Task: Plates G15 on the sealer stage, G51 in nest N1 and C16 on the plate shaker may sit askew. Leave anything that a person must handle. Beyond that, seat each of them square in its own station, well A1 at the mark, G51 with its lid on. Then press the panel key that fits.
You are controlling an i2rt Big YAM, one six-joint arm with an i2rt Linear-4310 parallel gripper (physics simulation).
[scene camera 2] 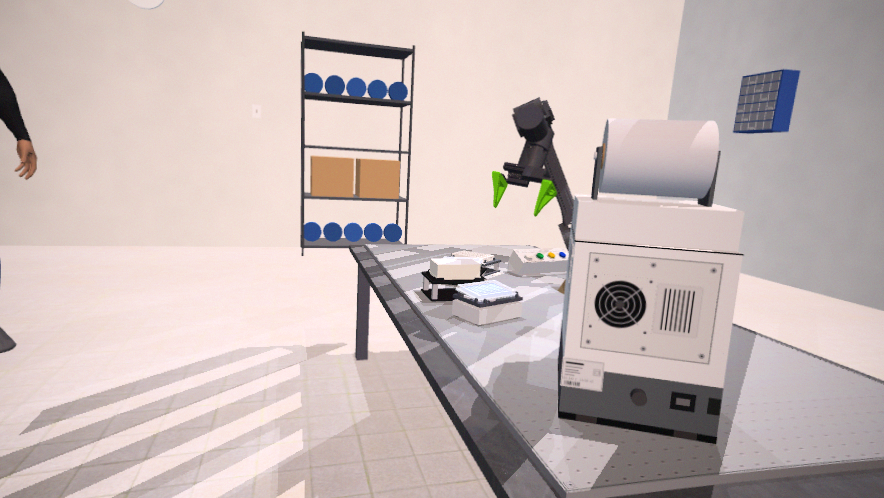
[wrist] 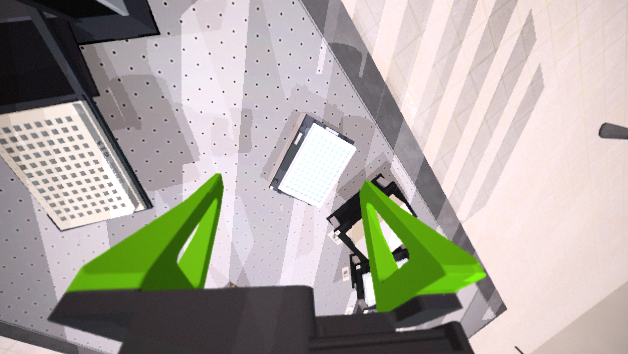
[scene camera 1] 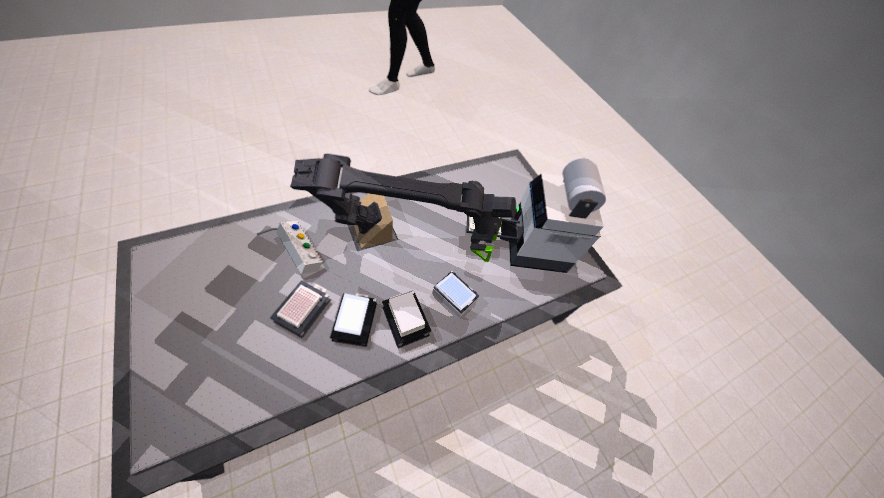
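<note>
My gripper (scene camera 1: 485, 252) (scene camera 2: 515, 210) (wrist: 296, 183) is open and empty, high above the table. In the wrist view a white gridded plate (wrist: 65, 167) lies on the sealer stage at the left; the arm partly hides it in scene camera 1. A pale blue plate (scene camera 1: 455, 290) (scene camera 2: 488, 290) (wrist: 322, 162) lies on the low white shaker (scene camera 2: 488, 313). Three dark nests hold a red-dotted plate (scene camera 1: 301, 304), a flat white plate (scene camera 1: 353, 314) and a tall cream-topped plate (scene camera 1: 408, 313) (scene camera 2: 454, 268). Labels, A1 marks and exact squareness are too small to tell. The key panel (scene camera 1: 312, 261) (scene camera 2: 536, 266) has blue, yellow, green and pale keys.
The sealer (scene camera 1: 556, 244) (scene camera 2: 655, 228) with its film roll (scene camera 1: 582, 180) (scene camera 2: 660, 157) stands tall at the right end, close to my gripper in scene camera 1. A tan block (scene camera 1: 378, 236) is at the arm's base. A person (scene camera 1: 405, 43) (scene camera 2: 24, 157) stands away from the table.
</note>
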